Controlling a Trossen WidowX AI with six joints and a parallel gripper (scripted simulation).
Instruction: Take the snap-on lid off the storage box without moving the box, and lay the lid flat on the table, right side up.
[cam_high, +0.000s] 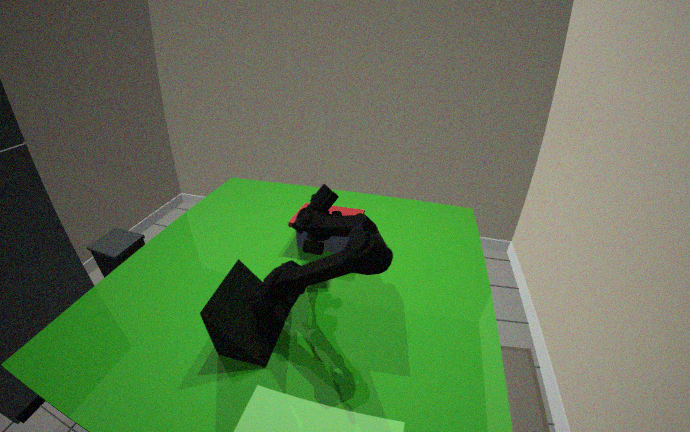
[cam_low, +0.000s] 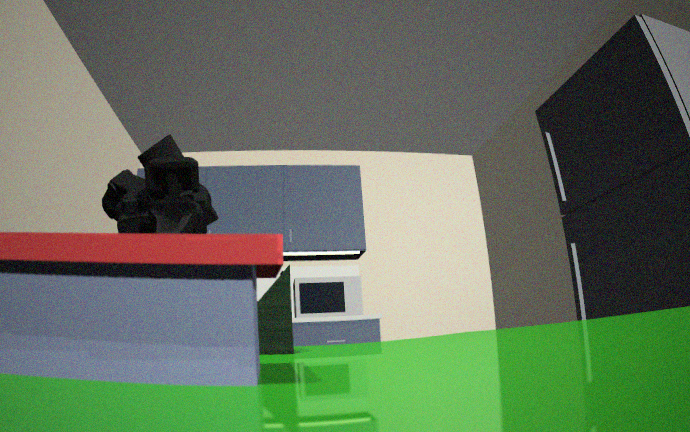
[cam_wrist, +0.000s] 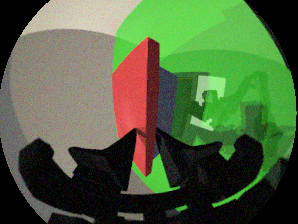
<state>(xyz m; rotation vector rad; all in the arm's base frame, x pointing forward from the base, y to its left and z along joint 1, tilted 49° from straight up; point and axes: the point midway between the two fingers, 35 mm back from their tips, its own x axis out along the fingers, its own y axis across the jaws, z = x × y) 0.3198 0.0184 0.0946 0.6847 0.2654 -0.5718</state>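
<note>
My gripper tip is 80 mm short of the red lid and 10 mm to the right of it. Also, from my gripper tip: blue-grey storage box (70 mm ahead, 50 mm below, 10 mm to the left).
</note>
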